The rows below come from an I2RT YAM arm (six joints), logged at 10 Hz.
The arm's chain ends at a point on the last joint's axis. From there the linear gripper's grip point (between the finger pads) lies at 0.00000 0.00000 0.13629 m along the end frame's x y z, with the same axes.
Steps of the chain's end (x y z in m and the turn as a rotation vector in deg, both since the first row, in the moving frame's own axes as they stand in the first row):
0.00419, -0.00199, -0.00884, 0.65, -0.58, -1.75
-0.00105, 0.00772, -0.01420, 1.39, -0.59, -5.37
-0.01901, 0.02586, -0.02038, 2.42, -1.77, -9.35
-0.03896, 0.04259, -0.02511, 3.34, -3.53, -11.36
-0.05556, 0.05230, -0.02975, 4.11, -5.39, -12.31
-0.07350, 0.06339, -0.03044, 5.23, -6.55, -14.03
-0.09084, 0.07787, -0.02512, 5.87, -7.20, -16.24
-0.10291, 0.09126, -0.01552, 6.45, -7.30, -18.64
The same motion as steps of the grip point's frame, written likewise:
0.00279, -0.00351, -0.00886, 0.65, -0.58, -1.75
-0.00261, 0.00448, -0.01425, 1.39, -0.59, -5.37
-0.02367, 0.02047, -0.02057, 2.42, -1.77, -9.35
-0.04808, 0.03554, -0.02560, 3.34, -3.53, -11.36
-0.06930, 0.04399, -0.03070, 4.11, -5.39, -12.31
-0.09038, 0.05301, -0.03189, 5.23, -6.55, -14.03
-0.10963, 0.06656, -0.02690, 5.87, -7.20, -16.24
-0.12236, 0.07905, -0.01747, 6.45, -7.30, -18.64

